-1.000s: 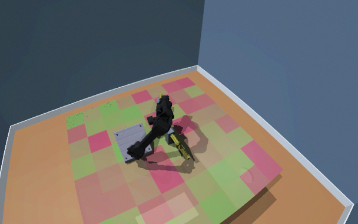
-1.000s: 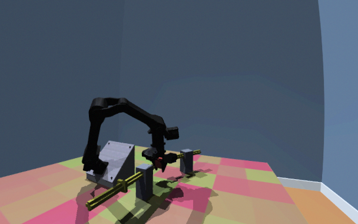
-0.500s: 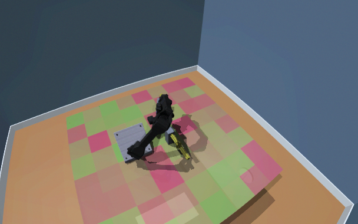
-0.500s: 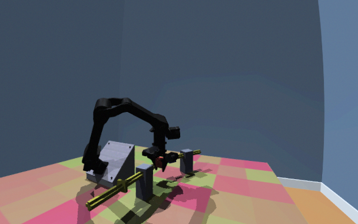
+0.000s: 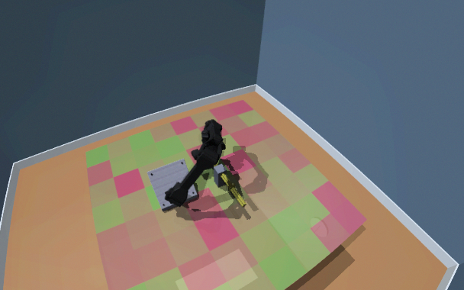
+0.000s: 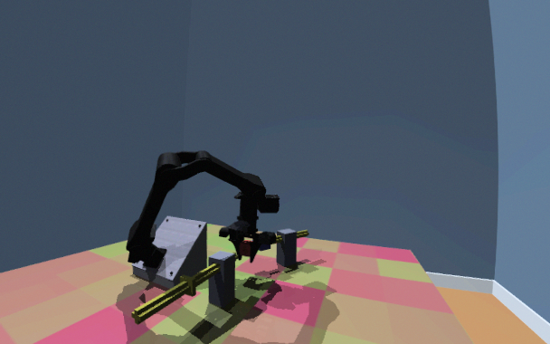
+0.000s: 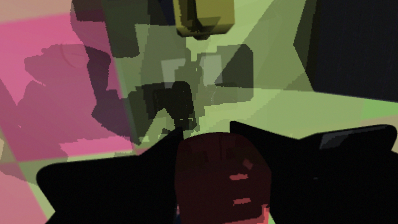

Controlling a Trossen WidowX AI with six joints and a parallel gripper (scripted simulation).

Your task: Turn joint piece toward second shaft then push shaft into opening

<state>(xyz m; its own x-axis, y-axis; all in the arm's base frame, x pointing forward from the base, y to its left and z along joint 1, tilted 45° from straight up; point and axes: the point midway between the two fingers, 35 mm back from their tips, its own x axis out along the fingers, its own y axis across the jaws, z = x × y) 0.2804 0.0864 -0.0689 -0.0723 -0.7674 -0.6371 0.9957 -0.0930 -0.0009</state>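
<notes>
Now: the red square joint piece 40 mm above my gripper tip and 20 mm to the left of it.
</notes>
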